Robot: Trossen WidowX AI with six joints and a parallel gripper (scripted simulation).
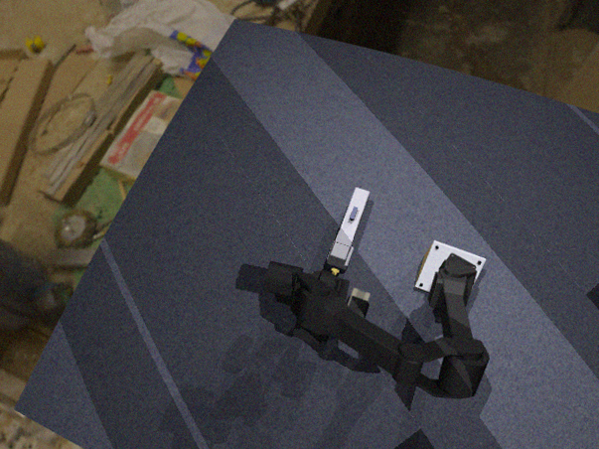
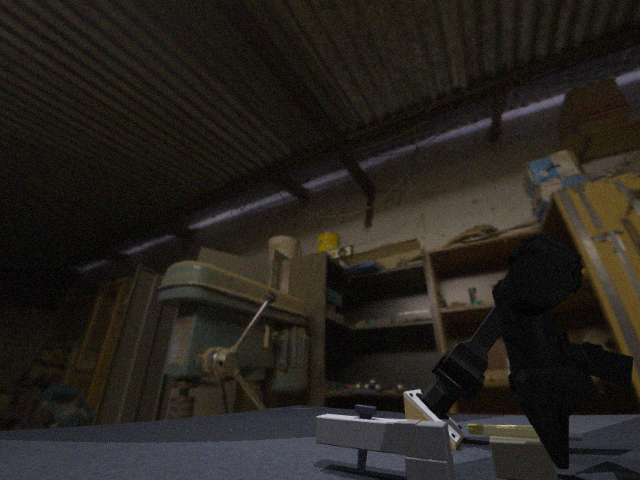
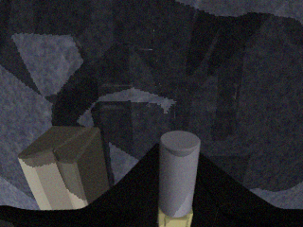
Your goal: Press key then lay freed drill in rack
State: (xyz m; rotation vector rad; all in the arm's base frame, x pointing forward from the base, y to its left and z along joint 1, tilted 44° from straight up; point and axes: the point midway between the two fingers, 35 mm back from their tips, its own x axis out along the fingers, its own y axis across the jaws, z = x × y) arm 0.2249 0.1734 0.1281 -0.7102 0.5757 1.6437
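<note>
My gripper tip is now 6 cm past the tan rack, 5 cm to the left of it and 1 cm above it. From my gripper tip the other things lie so: grey block (3 cm ahead, 20 cm to the right, 1 cm above); dark peg (4 cm ahead, 22 cm to the right, 2 cm above).
</note>
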